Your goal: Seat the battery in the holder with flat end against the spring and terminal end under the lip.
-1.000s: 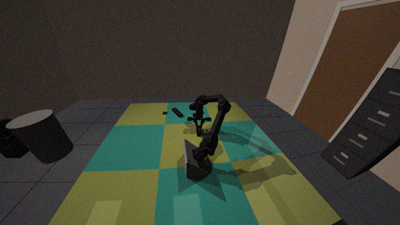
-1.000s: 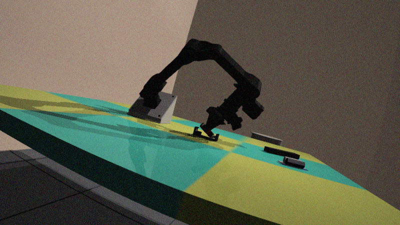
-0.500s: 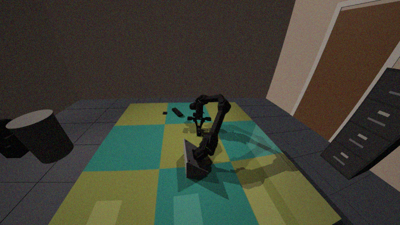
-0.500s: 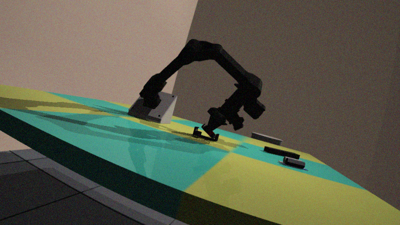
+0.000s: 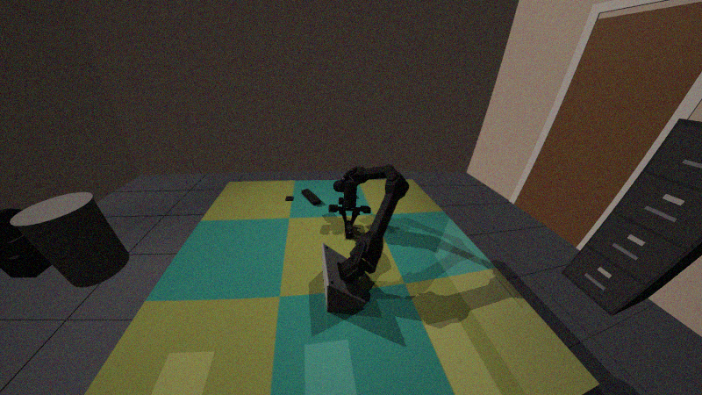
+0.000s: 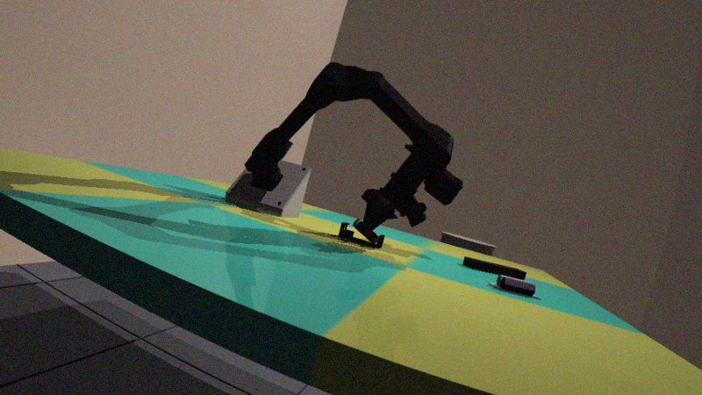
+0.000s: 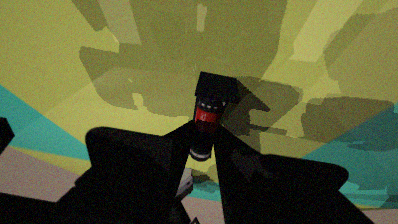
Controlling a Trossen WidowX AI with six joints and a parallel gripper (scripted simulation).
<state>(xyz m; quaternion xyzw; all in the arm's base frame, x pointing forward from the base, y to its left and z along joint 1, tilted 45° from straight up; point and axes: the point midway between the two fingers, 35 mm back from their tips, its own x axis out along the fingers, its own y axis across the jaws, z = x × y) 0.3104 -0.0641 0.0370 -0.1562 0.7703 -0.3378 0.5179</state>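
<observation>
The battery is 1 cm above my gripper tip. From my gripper tip the other things lie so: black bar 31 cm ahead, 16 cm to the left, 1 cm below.
</observation>
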